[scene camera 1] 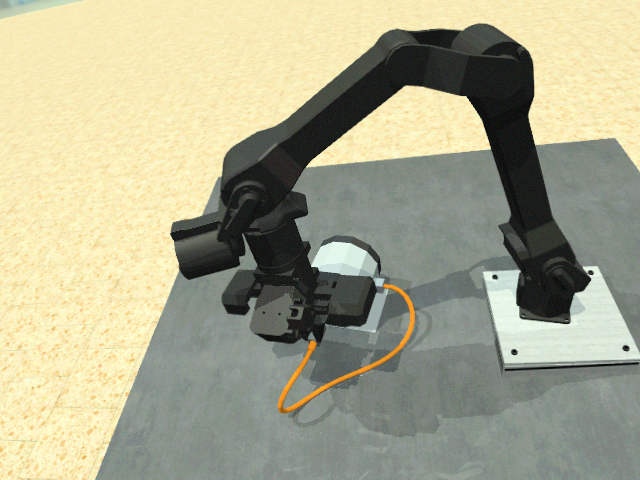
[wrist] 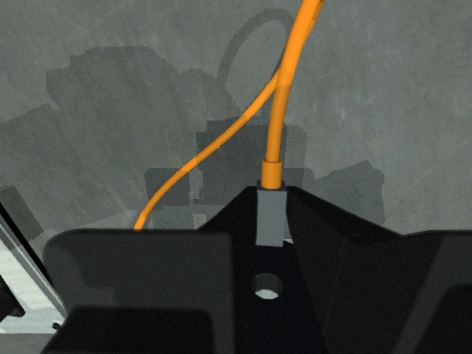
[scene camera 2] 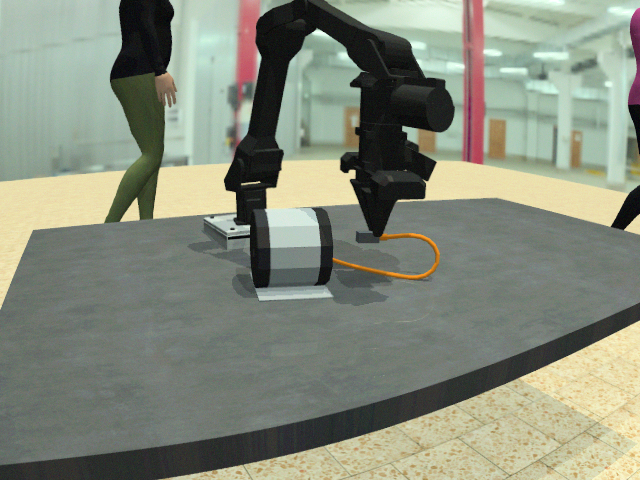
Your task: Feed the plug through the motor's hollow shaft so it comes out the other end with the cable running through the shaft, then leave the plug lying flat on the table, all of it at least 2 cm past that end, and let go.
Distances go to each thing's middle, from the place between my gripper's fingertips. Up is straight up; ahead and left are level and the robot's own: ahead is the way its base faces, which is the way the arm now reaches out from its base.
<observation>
The grey plug (wrist: 271, 210) lies 10 mm to the right of my hand.
</observation>
